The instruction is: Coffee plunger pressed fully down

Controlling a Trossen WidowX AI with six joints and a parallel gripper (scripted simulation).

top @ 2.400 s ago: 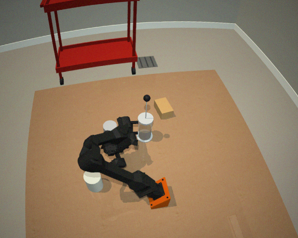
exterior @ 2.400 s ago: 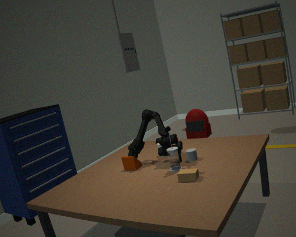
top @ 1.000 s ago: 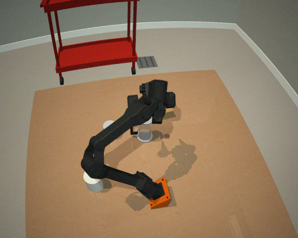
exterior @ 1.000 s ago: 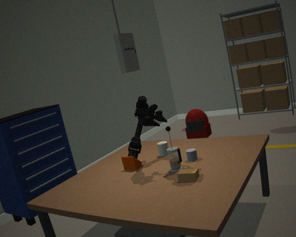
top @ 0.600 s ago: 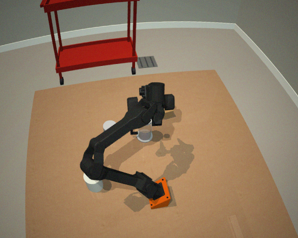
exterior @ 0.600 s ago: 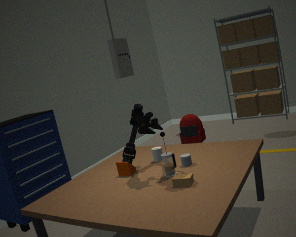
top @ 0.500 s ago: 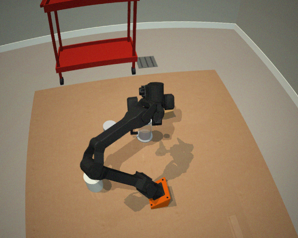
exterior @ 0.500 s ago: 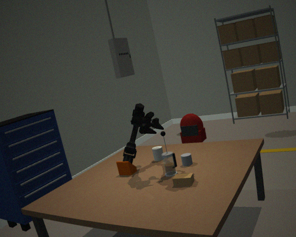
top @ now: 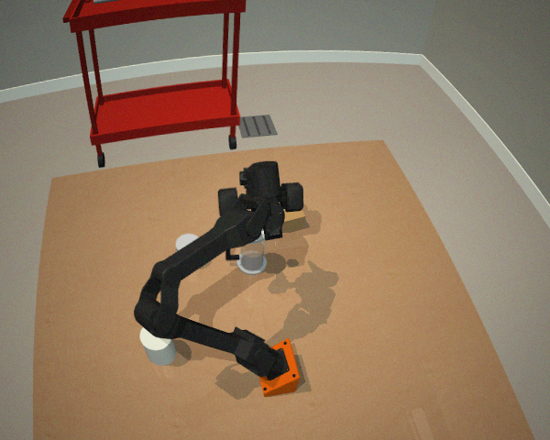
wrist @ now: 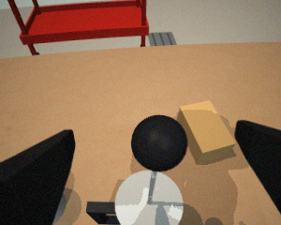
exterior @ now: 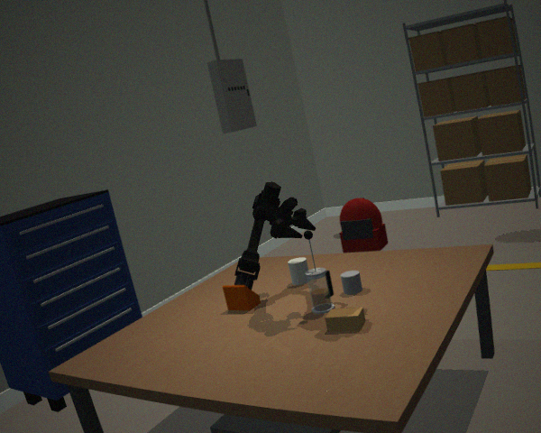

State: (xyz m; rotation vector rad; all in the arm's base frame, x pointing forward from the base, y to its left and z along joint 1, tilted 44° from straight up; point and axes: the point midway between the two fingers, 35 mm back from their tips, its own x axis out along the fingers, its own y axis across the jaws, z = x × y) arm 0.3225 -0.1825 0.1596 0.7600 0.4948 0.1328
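The coffee press is 2 cm to the left of my gripper tip and 15 cm below it. From my gripper tip the other things lie so: tan wooden block (15 cm ahead, 14 cm to the right, 26 cm below).
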